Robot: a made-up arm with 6 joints. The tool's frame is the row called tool.
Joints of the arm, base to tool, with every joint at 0 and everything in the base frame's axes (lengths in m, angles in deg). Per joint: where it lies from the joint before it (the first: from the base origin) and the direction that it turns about. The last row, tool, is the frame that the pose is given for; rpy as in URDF.
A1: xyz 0 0 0.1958 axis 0 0 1
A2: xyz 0 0 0 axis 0.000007 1 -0.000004
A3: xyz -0.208 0 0.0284 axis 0.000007 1 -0.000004
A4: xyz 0.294 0 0.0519 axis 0.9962 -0.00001 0.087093
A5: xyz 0 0 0 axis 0.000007 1 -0.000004
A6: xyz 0.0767 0 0.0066 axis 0.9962 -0.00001 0.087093
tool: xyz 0 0 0 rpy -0.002 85.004 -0.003
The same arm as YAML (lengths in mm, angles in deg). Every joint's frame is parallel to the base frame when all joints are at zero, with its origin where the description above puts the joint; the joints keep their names.
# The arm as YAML. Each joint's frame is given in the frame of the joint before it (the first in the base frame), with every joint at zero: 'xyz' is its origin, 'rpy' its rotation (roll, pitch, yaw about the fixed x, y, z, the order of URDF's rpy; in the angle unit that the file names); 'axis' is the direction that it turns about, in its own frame. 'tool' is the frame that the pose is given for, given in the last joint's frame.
units:
  length: mm
  angle: deg
joints:
  - name: A1
    type: revolute
    origin:
      xyz: [0.0, 0.0, 195.8]
      rpy: [0.0, 0.0, 0.0]
    axis: [0.0, 0.0, 1.0]
  - name: A2
    type: revolute
    origin:
      xyz: [0.0, 0.0, 0.0]
      rpy: [0.0, 0.0, 0.0]
    axis: [0.0, 1.0, 0.0]
  - name: A3
    type: revolute
    origin:
      xyz: [-208.0, 0.0, 28.4]
      rpy: [0.0, 0.0, 0.0]
    axis: [0.0, 1.0, 0.0]
  - name: A4
    type: revolute
    origin:
      xyz: [294.0, 0.0, 51.9]
      rpy: [0.0, 0.0, 0.0]
    axis: [0.9962, 0.0, 0.0871]
  - name: A5
    type: revolute
    origin:
      xyz: [0.0, 0.0, 0.0]
      rpy: [0.0, 0.0, 0.0]
    axis: [0.0, 1.0, 0.0]
  - name: A6
    type: revolute
    origin:
      xyz: [76.7, 0.0, 6.6]
      rpy: [0.0, 0.0, 0.0]
    axis: [0.9962, 0.0, 0.0871]
tool:
  origin:
    xyz: [0.0, 0.0, 0.0]
    rpy: [0.0, 85.0, 0.0]

